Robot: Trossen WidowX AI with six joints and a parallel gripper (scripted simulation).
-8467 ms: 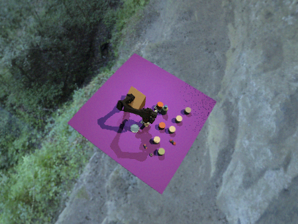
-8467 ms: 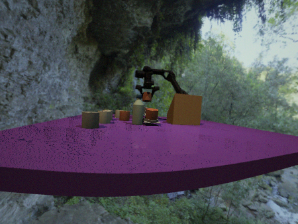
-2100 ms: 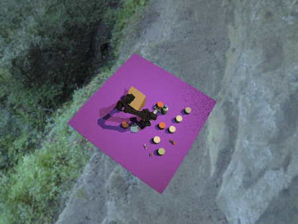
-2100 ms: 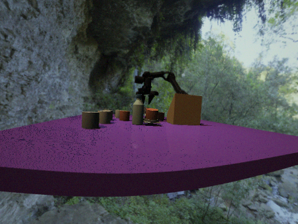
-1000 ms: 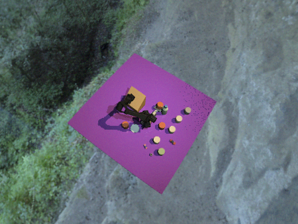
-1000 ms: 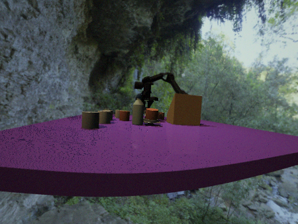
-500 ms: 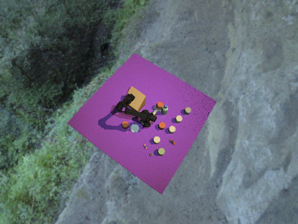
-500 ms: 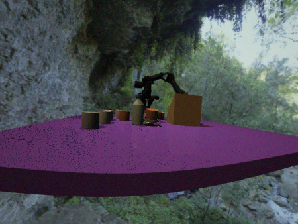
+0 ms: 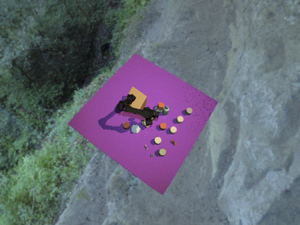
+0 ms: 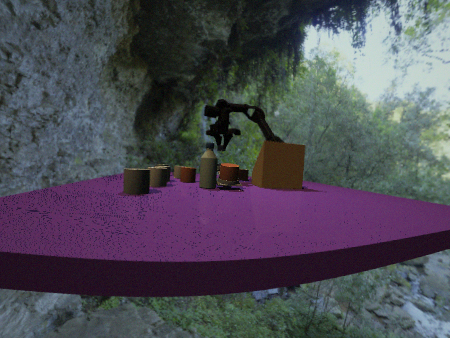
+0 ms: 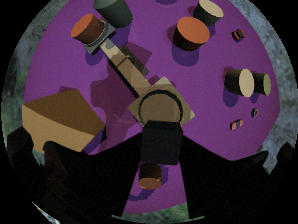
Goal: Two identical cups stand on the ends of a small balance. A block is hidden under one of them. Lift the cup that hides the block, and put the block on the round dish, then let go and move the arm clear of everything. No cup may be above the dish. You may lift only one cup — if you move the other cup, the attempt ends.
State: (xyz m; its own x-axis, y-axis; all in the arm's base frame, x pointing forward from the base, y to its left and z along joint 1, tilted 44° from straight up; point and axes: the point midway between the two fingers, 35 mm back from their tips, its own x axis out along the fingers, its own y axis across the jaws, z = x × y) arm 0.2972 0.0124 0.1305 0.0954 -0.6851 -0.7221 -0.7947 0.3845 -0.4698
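Right now the round dish is 17 cm below my gripper tip, 12 cm to the right of it and 5 cm behind it. The rest, counted from my gripper tip: grey bottle (26 cm to the left, 6 cm below, 5 cm ahead); then balance beam (13 cm below, 12 cm to the left, 1 cm behind).
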